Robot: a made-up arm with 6 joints. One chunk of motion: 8 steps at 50 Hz.
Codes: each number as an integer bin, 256 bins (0 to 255) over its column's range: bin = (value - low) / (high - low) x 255, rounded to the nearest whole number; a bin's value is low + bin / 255 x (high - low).
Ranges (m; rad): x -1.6..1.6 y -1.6..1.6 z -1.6..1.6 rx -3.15..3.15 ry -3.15..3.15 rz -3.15..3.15
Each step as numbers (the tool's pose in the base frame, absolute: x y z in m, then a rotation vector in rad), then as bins.
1 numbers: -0.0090 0.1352 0.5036 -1.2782 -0.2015 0.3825
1 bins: 127 138 168 76 119 143
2 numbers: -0.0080 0.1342 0.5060 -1.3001 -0.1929 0.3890
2 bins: 127 138 168 75 120 143
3 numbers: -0.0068 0.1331 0.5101 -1.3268 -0.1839 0.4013
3 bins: 127 138 168 74 120 144
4 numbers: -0.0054 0.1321 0.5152 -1.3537 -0.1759 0.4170
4 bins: 127 138 169 73 120 144
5 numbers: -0.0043 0.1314 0.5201 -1.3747 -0.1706 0.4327
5 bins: 127 138 169 72 121 145
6 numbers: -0.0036 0.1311 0.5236 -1.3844 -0.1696 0.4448
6 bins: 127 138 169 71 121 146
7 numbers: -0.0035 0.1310 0.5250 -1.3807 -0.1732 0.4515
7 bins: 127 138 169 72 120 146
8 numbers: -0.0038 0.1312 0.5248 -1.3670 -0.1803 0.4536
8 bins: 127 138 169 72 120 146
